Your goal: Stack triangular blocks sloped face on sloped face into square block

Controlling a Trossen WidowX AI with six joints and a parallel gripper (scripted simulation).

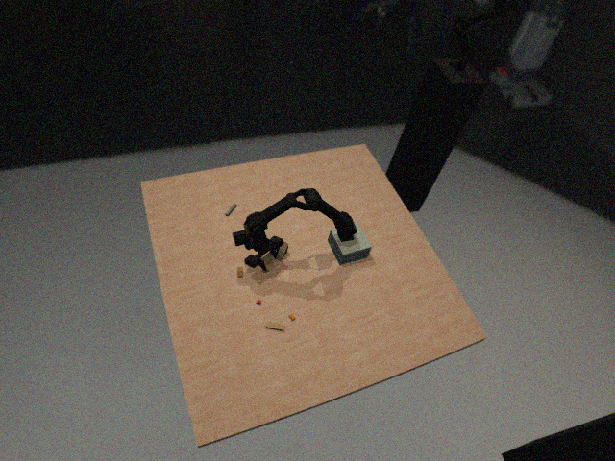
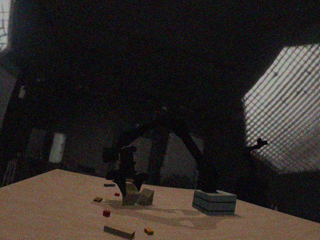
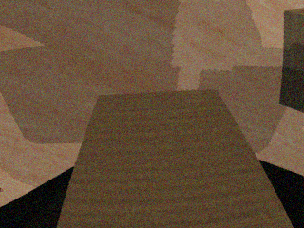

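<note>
Right now my gripper tip is 1 cm below the tan triangular block. From my gripper tip the other things lie so: grey bar (37 cm to the right, 11 cm ahead, 3 cm below); red cube (15 cm to the left, 8 cm ahead, 3 cm below); orange cube (24 cm to the left, 5 cm behind, 4 cm below).
</note>
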